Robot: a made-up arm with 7 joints. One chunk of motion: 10 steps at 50 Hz.
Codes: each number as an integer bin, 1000 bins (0 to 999) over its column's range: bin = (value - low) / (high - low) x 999, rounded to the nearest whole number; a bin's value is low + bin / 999 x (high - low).
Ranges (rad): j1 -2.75..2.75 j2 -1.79..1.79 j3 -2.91..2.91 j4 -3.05..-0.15 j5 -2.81..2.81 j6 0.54..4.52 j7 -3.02..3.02
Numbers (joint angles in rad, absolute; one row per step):
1: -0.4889 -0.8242 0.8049 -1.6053 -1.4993 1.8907 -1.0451
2: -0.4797 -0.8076 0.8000 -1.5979 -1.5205 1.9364 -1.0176
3: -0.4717 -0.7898 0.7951 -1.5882 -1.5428 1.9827 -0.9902
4: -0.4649 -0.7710 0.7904 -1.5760 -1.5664 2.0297 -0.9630
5: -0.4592 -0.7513 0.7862 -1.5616 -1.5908 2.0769 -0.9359
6: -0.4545 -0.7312 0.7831 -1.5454 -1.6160 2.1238 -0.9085
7: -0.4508 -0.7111 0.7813 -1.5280 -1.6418 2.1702 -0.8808
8: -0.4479 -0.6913 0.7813 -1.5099 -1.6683 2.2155 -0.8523
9: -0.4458 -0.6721 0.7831 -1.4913 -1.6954 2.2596 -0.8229
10: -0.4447 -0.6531 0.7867 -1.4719 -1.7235 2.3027 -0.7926
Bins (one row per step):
1: 411 270 638 498 233 339 327
2: 412 274 637 500 229 351 331
3: 414 279 636 504 225 362 336
4: 415 284 635 508 221 374 340
5: 416 290 634 513 217 386 345
6: 417 295 634 518 212 398 349
7: 418 301 634 524 208 409 354
8: 418 307 634 531 203 421 359
9: 419 312 634 537 198 432 363
10: 419 317 635 544 193 442 368

